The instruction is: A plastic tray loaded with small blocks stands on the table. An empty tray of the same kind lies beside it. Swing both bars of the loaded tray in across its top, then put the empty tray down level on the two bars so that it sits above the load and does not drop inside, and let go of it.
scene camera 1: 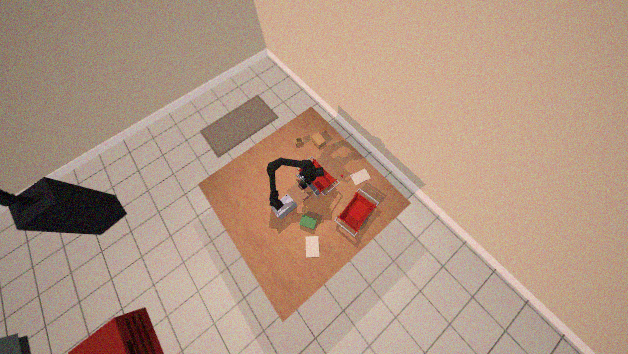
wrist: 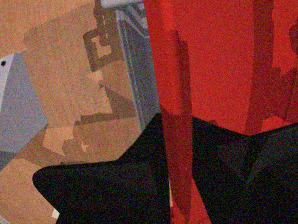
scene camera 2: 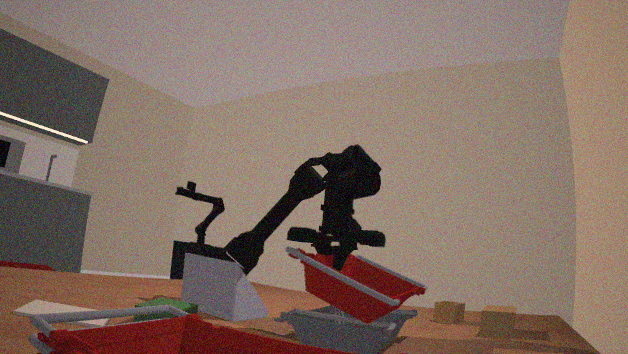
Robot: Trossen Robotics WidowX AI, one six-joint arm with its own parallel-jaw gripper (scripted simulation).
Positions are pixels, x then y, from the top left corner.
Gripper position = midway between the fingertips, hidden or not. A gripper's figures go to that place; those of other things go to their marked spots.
Scene:
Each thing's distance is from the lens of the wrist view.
my gripper (wrist: 167, 117): 0.10 m
red tray (wrist: 226, 69): 0.14 m

